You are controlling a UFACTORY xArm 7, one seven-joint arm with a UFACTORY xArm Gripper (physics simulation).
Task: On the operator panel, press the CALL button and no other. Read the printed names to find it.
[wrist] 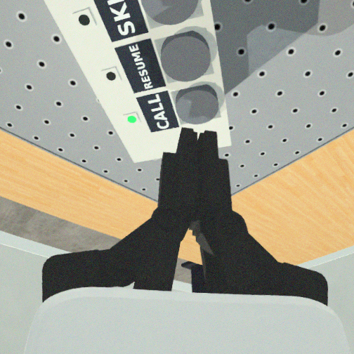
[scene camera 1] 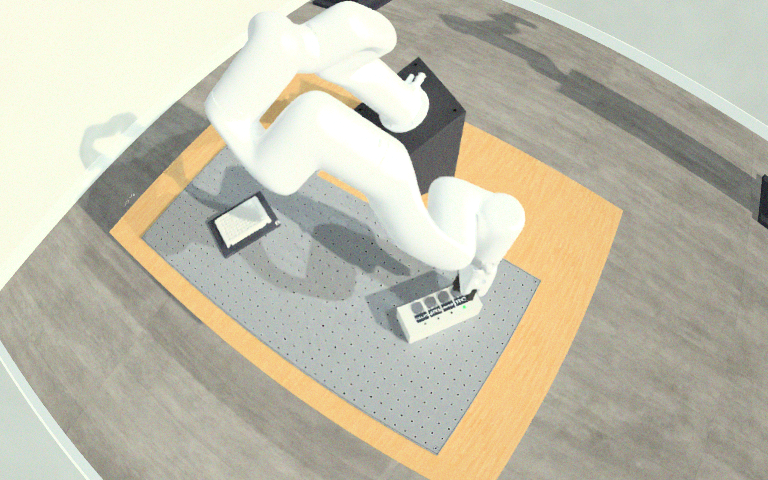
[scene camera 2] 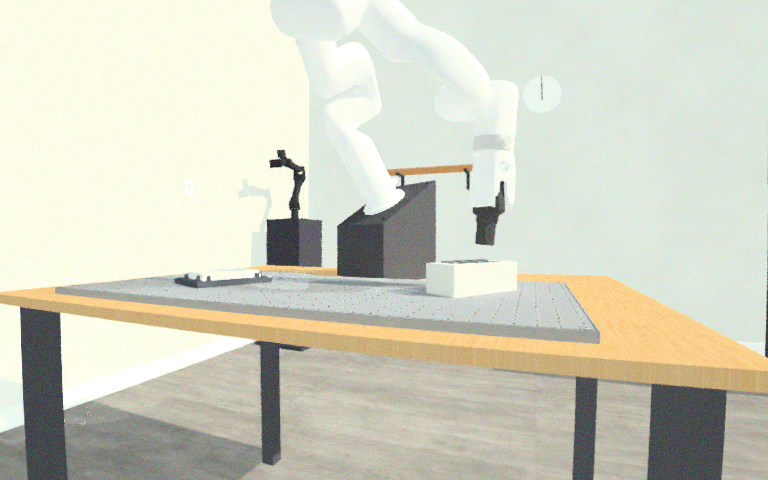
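Seen in the pictures: gripper, between the fingertips: point(scene camera 1: 459, 287) point(scene camera 2: 484, 244); arm's base, origin of its link: point(scene camera 1: 404, 108) point(scene camera 2: 384, 203).
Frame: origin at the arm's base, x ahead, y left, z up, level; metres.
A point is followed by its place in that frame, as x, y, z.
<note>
The white operator panel point(scene camera 1: 441, 327) @[0.327, 0.332, -0.171] point(scene camera 2: 472, 281) @[0.352, 0.317, -0.170] point(wrist: 145, 150) stands on the grey perforated board. In the wrist view its round grey CALL button point(wrist: 197, 104) is at the near end, beside the printed label CALL point(wrist: 159, 113). The small lamp point(wrist: 132, 119) point(scene camera 1: 464, 306) @[0.272, 0.349, -0.139] by that label is lit green. The RESUME button point(wrist: 185, 56) and part of the SKIP button point(wrist: 171, 6) lie beyond it, with dark lamps. My gripper point(wrist: 192, 147) point(scene camera 2: 484, 243) @[0.254, 0.320, -0.110] is shut and empty. It hangs a little above the panel's CALL end, apart from it.
A dark tray with a white keyboard-like object point(scene camera 1: 243, 223) @[0.396, -0.189, -0.168] point(scene camera 2: 223, 276) @[0.426, -0.169, -0.176] lies on the grey board point(scene camera 1: 317, 333) @[0.488, 0.125, -0.194] point(scene camera 2: 368, 308) @[0.531, 0.211, -0.193] at the left. The wooden table point(scene camera 1: 566, 226) @[-0.102, 0.458, -0.206] point(scene camera 2: 651, 322) @[0.420, 0.566, -0.206] carries the arm's dark pedestal point(scene camera 1: 438, 152) @[0.027, 0.115, -0.053] point(scene camera 2: 362, 249) @[0.092, -0.023, -0.128]. A small black arm point(scene camera 2: 295, 186) stands behind.
</note>
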